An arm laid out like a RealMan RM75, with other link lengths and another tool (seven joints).
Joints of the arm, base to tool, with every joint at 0 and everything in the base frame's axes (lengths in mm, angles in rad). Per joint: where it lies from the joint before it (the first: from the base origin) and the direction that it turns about. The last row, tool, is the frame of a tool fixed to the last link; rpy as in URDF.
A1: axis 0 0 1 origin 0.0 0.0 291.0
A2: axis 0 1 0 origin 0.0 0.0 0.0
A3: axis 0 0 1 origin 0.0 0.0 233.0
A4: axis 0 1 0 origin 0.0 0.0 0.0
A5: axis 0 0 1 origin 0.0 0.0 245.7
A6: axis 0 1 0 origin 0.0 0.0 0.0
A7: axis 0 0 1 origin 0.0 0.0 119.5
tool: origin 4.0 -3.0 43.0 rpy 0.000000 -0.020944 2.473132
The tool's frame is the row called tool.
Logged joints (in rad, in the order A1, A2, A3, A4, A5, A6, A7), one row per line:
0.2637 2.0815 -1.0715 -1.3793 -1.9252 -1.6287 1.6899
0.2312 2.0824 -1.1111 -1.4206 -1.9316 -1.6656 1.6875
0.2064 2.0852 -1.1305 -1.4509 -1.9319 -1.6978 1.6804
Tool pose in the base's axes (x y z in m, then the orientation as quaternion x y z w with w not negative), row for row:
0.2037 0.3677 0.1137 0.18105 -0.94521 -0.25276 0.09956
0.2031 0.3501 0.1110 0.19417 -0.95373 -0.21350 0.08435
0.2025 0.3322 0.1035 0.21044 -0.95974 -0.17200 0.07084
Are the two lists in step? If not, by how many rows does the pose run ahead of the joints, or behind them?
The pose runs 2 rows behind the joints: the pose in row i belongs to the joints in row i - 2.
